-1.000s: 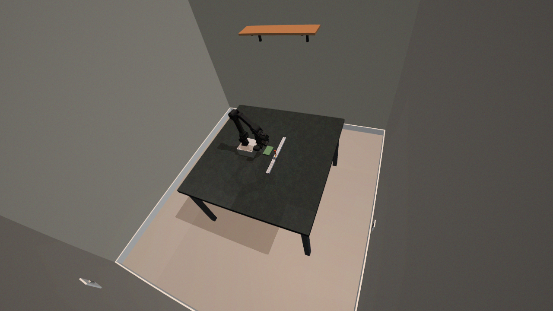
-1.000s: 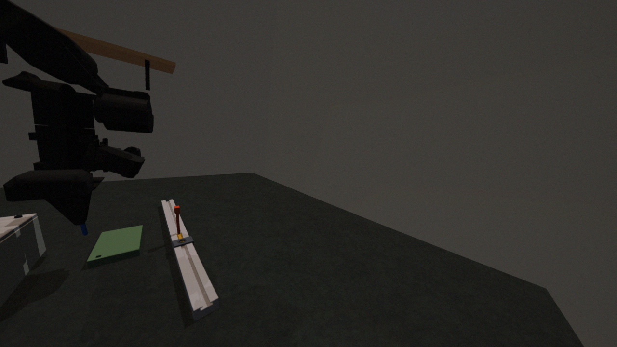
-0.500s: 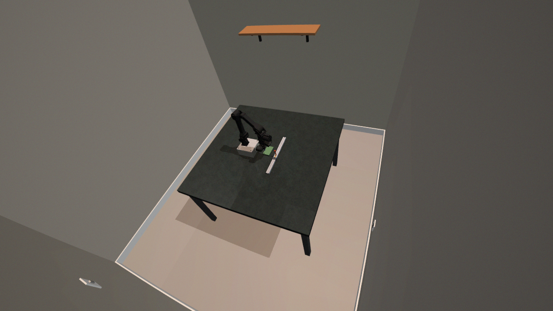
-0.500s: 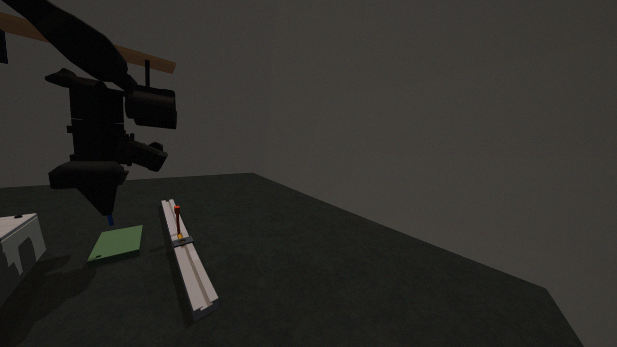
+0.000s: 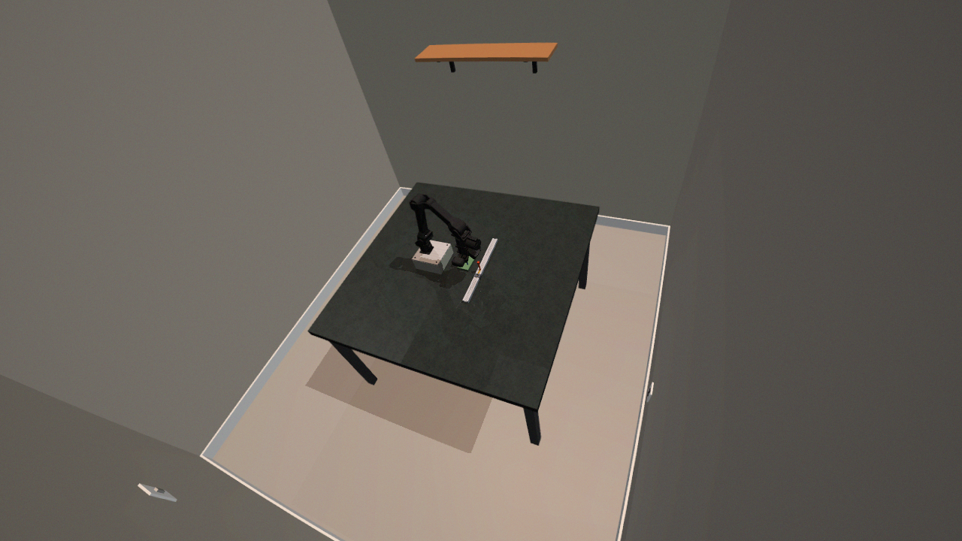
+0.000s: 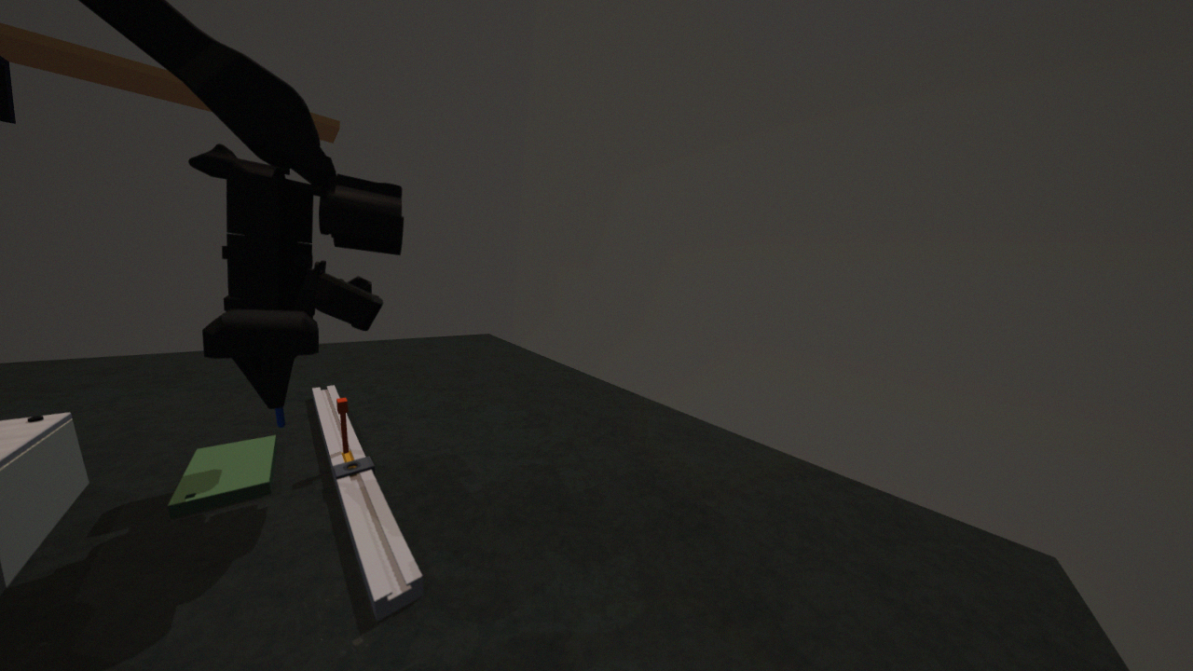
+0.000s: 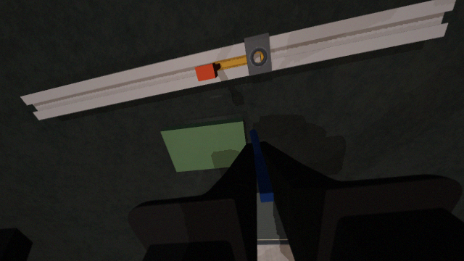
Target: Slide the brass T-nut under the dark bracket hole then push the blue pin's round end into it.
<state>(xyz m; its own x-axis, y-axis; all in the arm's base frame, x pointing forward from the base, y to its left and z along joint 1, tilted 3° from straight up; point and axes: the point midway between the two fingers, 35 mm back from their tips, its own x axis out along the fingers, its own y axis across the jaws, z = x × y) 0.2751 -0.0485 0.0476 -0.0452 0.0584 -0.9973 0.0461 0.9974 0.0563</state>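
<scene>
My gripper tip is 50 mm short of the brass T-nut and 50 mm above it. The rest, counted from my gripper tip: aluminum rail (80 mm below, 60 mm ahead, 10 mm to the left); green tray (90 mm below, 60 mm behind, 40 mm to the left); blue pin (right at my gripper tip).
</scene>
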